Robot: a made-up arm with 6 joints. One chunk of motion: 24 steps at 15 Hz.
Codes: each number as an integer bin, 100 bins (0 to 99) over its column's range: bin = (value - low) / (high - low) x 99, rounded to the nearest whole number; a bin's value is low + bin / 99 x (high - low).
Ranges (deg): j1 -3..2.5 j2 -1.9..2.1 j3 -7.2..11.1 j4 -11.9..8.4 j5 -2.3..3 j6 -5..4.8
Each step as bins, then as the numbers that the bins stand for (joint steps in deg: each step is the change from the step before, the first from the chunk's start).
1 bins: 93 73 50 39 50 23
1 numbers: 2.167 1.049 2.042 -3.903 0.377 -2.723
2 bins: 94 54 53 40 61 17
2 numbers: 2.222 0.282 2.597 -3.698 0.966 -3.317
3 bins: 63 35 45 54 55 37
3 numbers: 0.500 -0.486 1.118 -0.827 0.644 -1.337
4 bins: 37 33 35 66 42 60
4 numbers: -0.944 -0.567 -0.730 1.633 -0.052 0.939
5 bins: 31 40 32 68 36 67
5 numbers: -1.278 -0.284 -1.285 2.043 -0.373 1.632
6 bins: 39 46 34 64 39 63
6 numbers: -0.833 -0.041 -0.915 1.223 -0.212 1.236
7 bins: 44 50 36 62 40 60
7 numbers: -0.556 0.120 -0.545 0.813 -0.159 0.939
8 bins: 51 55 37 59 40 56
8 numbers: -0.167 0.322 -0.361 0.198 -0.159 0.543
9 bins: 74 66 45 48 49 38
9 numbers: 1.111 0.767 1.118 -2.058 0.323 -1.238
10 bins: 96 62 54 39 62 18
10 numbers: 2.333 0.605 2.782 -3.903 1.019 -3.218
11 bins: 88 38 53 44 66 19
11 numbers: 1.889 -0.365 2.597 -2.878 1.233 -3.119
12 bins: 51 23 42 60 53 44
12 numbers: -0.167 -0.971 0.564 0.403 0.537 -0.644
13 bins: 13 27 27 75 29 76
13 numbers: -2.278 -0.809 -2.209 3.479 -0.747 2.523
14 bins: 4 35 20 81 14 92
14 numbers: -2.778 -0.486 -3.503 4.709 -1.551 4.107
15 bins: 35 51 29 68 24 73
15 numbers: -1.056 0.161 -1.839 2.043 -1.015 2.226
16 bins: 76 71 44 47 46 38
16 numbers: 1.222 0.969 0.933 -2.263 0.163 -1.238
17 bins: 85 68 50 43 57 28
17 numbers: 1.722 0.847 2.042 -3.083 0.752 -2.228
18 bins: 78 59 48 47 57 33
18 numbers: 1.333 0.484 1.673 -2.263 0.752 -1.733
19 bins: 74 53 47 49 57 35
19 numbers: 1.111 0.241 1.488 -1.853 0.752 -1.535
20 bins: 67 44 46 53 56 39
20 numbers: 0.722 -0.122 1.303 -1.032 0.698 -1.139
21 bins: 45 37 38 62 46 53
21 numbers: -0.500 -0.405 -0.176 0.813 0.163 0.246
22 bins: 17 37 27 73 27 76
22 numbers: -2.056 -0.405 -2.209 3.069 -0.855 2.523
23 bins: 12 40 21 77 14 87
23 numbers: -2.333 -0.284 -3.318 3.889 -1.551 3.612
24 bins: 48 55 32 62 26 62
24 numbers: -0.333 0.322 -1.285 0.813 -0.908 1.137
